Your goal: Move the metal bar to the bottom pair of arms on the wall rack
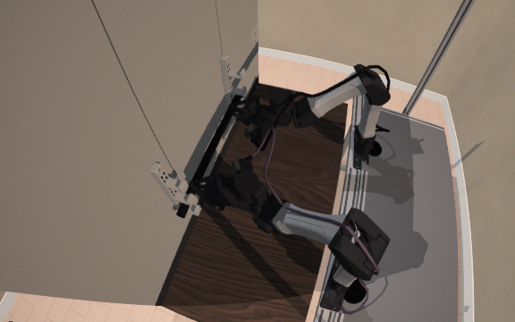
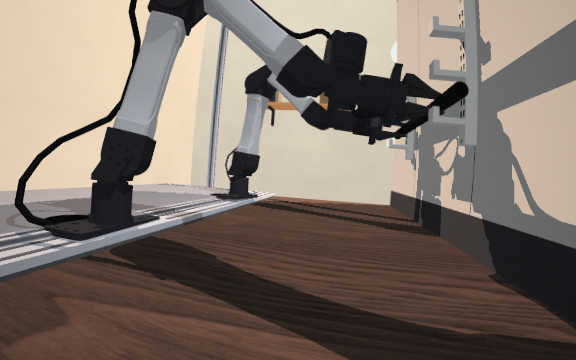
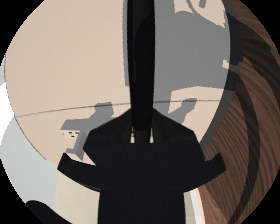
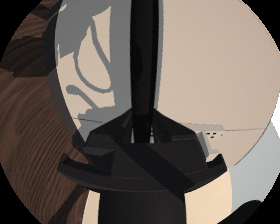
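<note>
The black metal bar is 15 cm to the right of my left hand. From my left hand the other things lie so: wall (21 cm above, 18 cm to the right, 16 cm ahead).
Now: right hand 150 mm to the right of the black metal bar. From my right hand the other things lie so: wall (210 mm above, 150 mm ahead, 130 mm to the left).
</note>
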